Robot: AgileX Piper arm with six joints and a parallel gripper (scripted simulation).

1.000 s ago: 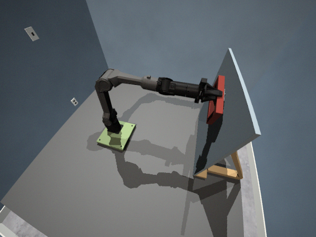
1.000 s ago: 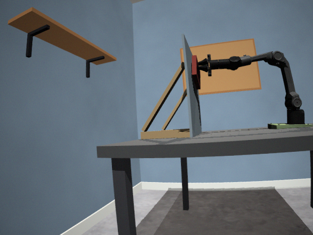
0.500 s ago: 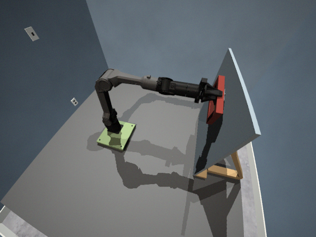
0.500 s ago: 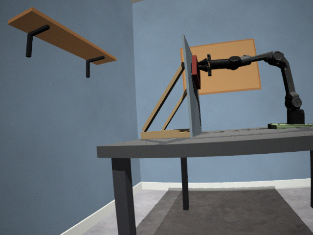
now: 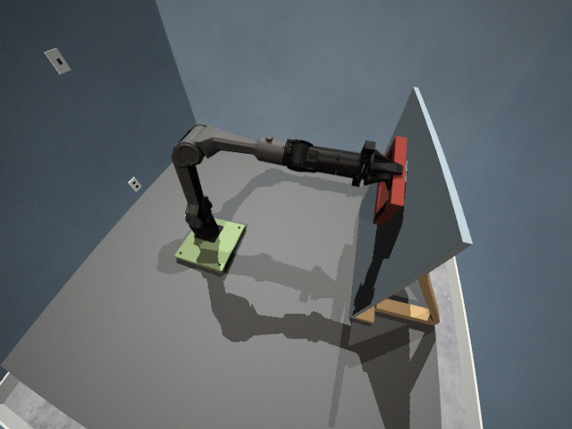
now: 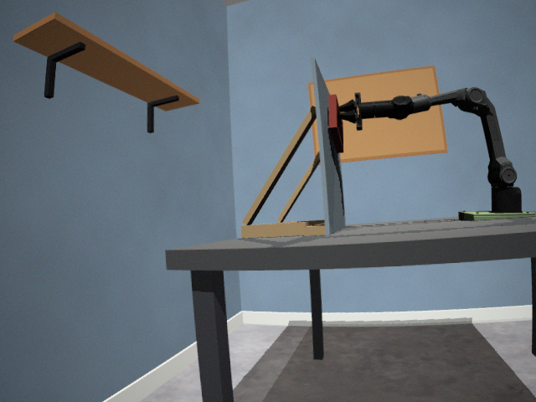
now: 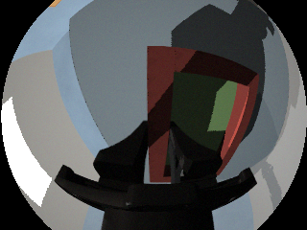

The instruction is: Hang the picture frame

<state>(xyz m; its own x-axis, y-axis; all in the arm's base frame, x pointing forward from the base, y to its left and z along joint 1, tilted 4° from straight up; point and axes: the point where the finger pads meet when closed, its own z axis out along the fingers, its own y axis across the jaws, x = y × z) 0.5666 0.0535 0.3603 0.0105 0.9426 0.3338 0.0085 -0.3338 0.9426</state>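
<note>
Right now my hand is 10 mm short of the red picture frame, 20 mm to the right of it and 50 mm above it. Round my hand: grey upright panel (30 mm ahead, 10 mm to the left, 160 mm below).
</note>
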